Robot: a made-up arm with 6 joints. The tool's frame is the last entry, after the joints. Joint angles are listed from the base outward.
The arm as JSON. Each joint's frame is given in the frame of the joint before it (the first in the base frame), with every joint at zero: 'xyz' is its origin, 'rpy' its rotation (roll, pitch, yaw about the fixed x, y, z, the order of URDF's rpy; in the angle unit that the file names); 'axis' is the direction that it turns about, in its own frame. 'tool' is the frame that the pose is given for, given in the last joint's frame.
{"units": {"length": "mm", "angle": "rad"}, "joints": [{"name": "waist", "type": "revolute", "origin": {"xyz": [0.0, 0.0, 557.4], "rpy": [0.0, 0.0, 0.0]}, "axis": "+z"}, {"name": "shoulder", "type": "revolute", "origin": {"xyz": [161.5, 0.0, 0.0], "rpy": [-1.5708, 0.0, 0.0]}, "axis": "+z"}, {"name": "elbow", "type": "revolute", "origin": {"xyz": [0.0, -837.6, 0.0], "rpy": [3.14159, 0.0, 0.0]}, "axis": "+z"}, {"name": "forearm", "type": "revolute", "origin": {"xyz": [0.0, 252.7, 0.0], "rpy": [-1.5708, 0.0, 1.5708]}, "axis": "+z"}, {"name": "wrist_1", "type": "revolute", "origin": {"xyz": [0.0, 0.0, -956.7], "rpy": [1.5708, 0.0, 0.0]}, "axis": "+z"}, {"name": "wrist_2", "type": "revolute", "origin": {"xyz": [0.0, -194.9, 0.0], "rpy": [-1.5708, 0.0, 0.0]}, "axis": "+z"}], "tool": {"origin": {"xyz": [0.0, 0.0, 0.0], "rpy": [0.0, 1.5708, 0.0]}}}
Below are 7 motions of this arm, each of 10 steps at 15 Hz.
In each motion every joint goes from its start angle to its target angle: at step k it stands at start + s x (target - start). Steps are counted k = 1, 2, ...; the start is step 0. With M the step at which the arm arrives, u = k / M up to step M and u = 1 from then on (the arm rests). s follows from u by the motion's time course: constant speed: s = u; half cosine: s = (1 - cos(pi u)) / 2; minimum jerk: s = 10 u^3 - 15 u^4 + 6 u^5.
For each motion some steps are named. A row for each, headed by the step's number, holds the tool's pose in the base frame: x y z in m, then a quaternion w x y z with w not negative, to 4 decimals.
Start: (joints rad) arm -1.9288 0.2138 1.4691 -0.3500 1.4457 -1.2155
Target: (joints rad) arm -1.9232 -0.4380 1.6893 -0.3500 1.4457 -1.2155
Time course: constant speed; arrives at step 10
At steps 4, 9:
4: 0.0579 0.3461 2.3601 0.4351 -0.5605 -0.5946 0.3780
9: 0.2747 0.9375 2.0160 0.3552 -0.6063 -0.4720 0.5324

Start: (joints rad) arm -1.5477 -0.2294 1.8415 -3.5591 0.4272 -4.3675
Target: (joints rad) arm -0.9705 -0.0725 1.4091 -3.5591 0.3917 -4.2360
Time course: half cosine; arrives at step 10
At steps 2, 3, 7, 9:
2: -0.0196 0.6664 2.3232 0.7621 0.0153 -0.6448 0.0555
3: -0.0515 0.5879 2.3665 0.7613 0.0541 -0.6438 0.0555
7: -0.0405 0.1438 2.5202 0.7624 0.2527 -0.5932 0.0554
9: 0.0244 0.0180 2.5399 0.7647 0.3090 -0.5628 0.0560

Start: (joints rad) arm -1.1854 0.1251 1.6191 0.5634 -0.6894 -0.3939
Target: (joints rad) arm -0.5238 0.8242 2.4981 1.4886 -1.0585 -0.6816
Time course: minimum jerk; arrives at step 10
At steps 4, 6, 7, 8, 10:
4: 0.0843 -0.3141 2.4396 0.6228 -0.1500 -0.3884 -0.6624
6: 0.1930 -0.3714 2.3090 0.5843 -0.0829 -0.4168 -0.6914
7: 0.2408 -0.3737 2.2361 0.5640 -0.0493 -0.4301 -0.7032
8: 0.2719 -0.3677 2.1807 0.5489 -0.0248 -0.4392 -0.7108
10: 0.2881 -0.3619 2.1483 0.5400 -0.0107 -0.4440 -0.7149

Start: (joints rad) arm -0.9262 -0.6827 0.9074 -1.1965 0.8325 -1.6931
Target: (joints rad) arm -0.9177 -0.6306 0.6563 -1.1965 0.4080 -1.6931
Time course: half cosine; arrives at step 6
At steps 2, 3, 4, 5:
2: -0.4551 0.4028 2.3317 0.1769 0.4021 -0.5700 0.6944
3: -0.3827 0.3301 2.3652 0.2080 0.4582 -0.5641 0.6546
4: -0.3073 0.2562 2.3890 0.2353 0.5136 -0.5534 0.6120
5: -0.2507 0.2017 2.4001 0.2526 0.5534 -0.5426 0.5792

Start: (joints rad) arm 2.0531 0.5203 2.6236 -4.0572 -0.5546 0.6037
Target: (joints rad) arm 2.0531 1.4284 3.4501 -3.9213 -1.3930 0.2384
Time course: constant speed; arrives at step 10
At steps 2, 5, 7, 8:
2: 0.1500 -0.0710 1.9914 0.9424 -0.0959 -0.2126 -0.2399
5: 0.0912 0.0864 1.7982 0.9726 -0.0469 -0.1124 -0.1982
7: 0.0587 0.1673 1.6468 0.9831 -0.0103 -0.0420 -0.1778
8: 0.0450 0.1996 1.5662 0.9854 0.0090 -0.0062 -0.1698

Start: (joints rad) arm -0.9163 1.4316 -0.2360 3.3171 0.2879 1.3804
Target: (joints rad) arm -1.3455 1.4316 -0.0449 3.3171 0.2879 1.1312
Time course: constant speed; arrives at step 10
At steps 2, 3, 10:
2: 0.5960 -0.9506 -0.4796 0.0653 0.6201 0.2830 -0.7287
3: 0.5657 -0.9943 -0.4769 0.0483 0.6298 0.2542 -0.7324
10: 0.2801 -1.2654 -0.4462 0.0750 -0.6702 -0.0460 0.7369

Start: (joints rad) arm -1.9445 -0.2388 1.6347 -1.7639 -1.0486 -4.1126
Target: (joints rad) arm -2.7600 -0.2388 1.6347 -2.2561 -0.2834 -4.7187
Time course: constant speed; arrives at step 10
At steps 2, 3, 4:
2: 0.4531 0.4764 2.3124 0.3457 -0.8967 -0.0806 -0.2643
3: 0.4851 0.4503 2.3220 0.3639 -0.8801 -0.0951 -0.2897
4: 0.5143 0.4215 2.3312 0.3804 -0.8627 -0.1112 -0.3142

